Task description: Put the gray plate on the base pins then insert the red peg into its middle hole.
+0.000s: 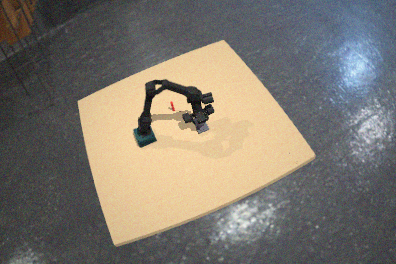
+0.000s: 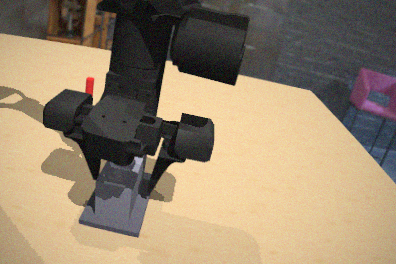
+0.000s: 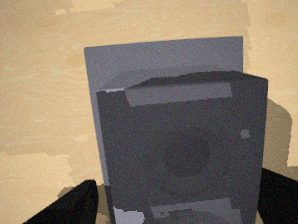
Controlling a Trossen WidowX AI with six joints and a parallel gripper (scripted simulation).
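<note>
Now: the gray plate 20 mm above my gripper tip. From my gripper tip the other things lie so: base: 20 mm below; red peg: 90 mm behind, 210 mm to the left, 20 mm above.
</note>
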